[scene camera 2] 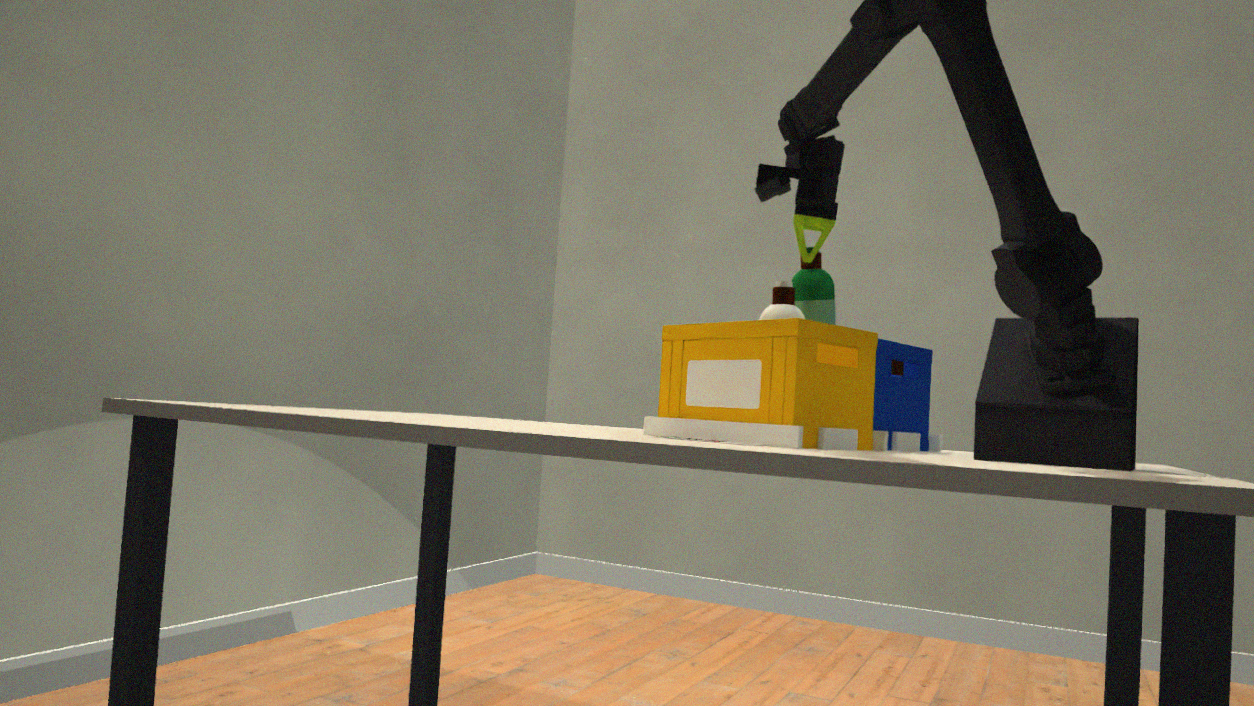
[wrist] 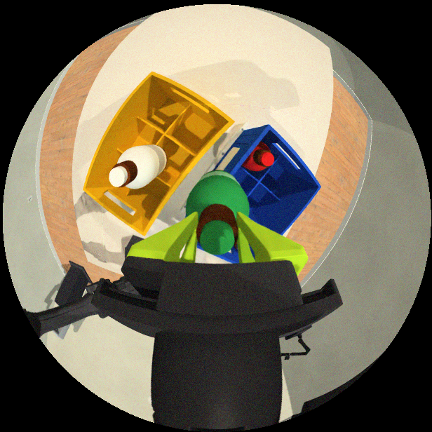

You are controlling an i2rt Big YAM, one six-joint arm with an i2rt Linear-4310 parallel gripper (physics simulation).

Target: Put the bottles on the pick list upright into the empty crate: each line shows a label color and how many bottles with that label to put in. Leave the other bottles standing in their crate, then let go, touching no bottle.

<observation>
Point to a white strip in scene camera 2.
789,436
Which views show my gripper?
Scene camera 2 and the wrist view: all of them.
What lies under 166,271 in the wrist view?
My gripper.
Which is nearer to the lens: the white bottle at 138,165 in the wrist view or the green bottle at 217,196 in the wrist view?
The green bottle.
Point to a green bottle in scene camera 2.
814,288
</observation>
